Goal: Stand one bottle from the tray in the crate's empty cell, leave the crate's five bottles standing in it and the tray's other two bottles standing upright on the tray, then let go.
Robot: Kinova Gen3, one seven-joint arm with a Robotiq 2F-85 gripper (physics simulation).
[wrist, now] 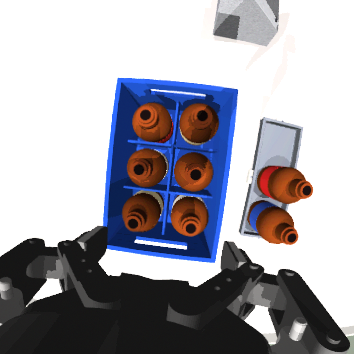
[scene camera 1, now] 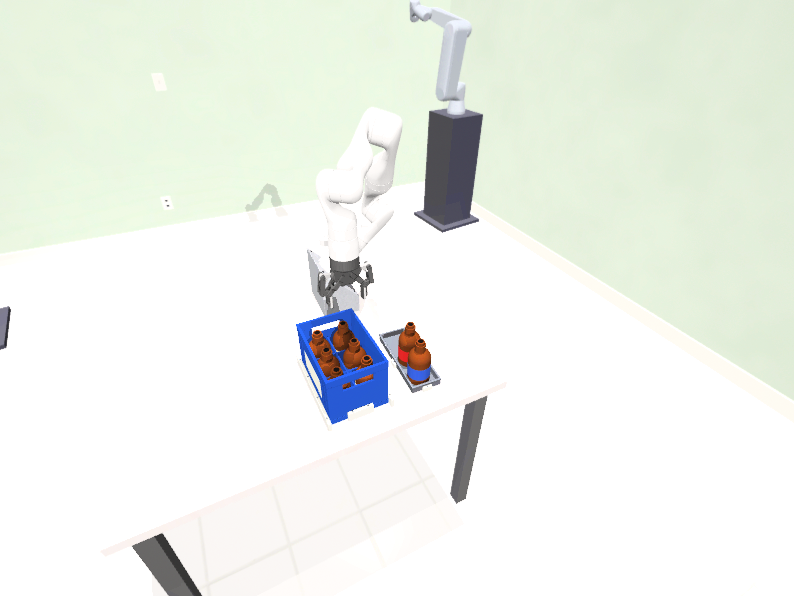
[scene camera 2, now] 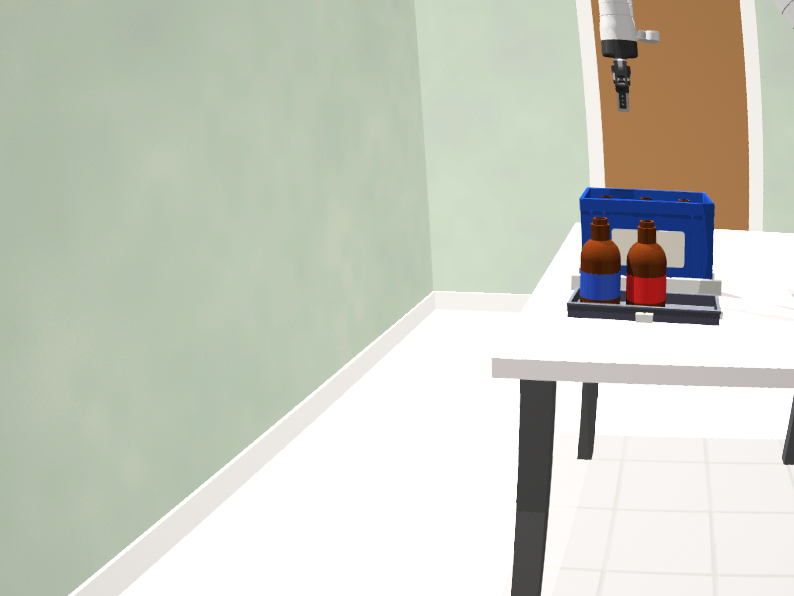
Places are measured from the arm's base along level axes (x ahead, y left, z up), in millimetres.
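Pixels of known places: gripper, fingertip midpoint: (wrist: pixel 163 246) (scene camera 1: pixel 347 302) (scene camera 2: pixel 623 111); arm's base, link origin: (scene camera 1: pixel 329 270).
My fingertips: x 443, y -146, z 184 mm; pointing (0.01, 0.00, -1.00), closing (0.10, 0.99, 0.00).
Observation:
For each thing: its top centre in the pictures, then the offset to it from my fingertips.
- blue crate, top centre: (wrist: pixel 166 171) (scene camera 2: pixel 647 194) (scene camera 1: pixel 339 341) dx -44, dy -11, dz -168 mm
- far-left bottle, top centre: (wrist: pixel 145 114) (scene camera 1: pixel 317 332) dx -131, dy -46, dz -181 mm
- grey tray, top centre: (scene camera 2: pixel 646 298) (wrist: pixel 273 180) (scene camera 1: pixel 408 354) dx -16, dy +221, dz -318 mm
- red-label bottle, top centre: (scene camera 2: pixel 646 221) (wrist: pixel 306 190) (scene camera 1: pixel 410 324) dx -14, dy +223, dz -184 mm
- blue-label bottle, top centre: (scene camera 2: pixel 600 218) (wrist: pixel 291 237) (scene camera 1: pixel 420 341) dx +69, dy +203, dz -184 mm
The blue crate (scene camera 1: pixel 378 384) (scene camera 2: pixel 647 211) (wrist: pixel 220 205) stands upright on the table. In the wrist view each of its cells holds a standing brown bottle; the far-left bottle (wrist: pixel 151 121) shows a sliver of red label. The grey tray (scene camera 1: pixel 392 341) (scene camera 2: pixel 689 315) (wrist: pixel 280 140) lies beside the crate. On it stand a red-label bottle (scene camera 1: pixel 405 354) (scene camera 2: pixel 646 275) (wrist: pixel 282 184) and a blue-label bottle (scene camera 1: pixel 419 368) (scene camera 2: pixel 600 275) (wrist: pixel 272 222), upright and side by side. My gripper (scene camera 1: pixel 348 299) (scene camera 2: pixel 623 109) (wrist: pixel 163 246) is wide open and empty, well above the crate's height. The bottles' lower parts in the crate are hidden.
A grey angular block (wrist: pixel 245 22) stands on the table beyond the crate in the wrist view. A dark pedestal (scene camera 1: pixel 452 166) with another arm stands at the back right in scene camera 1. The table's edge (scene camera 2: pixel 641 374) runs near the tray.

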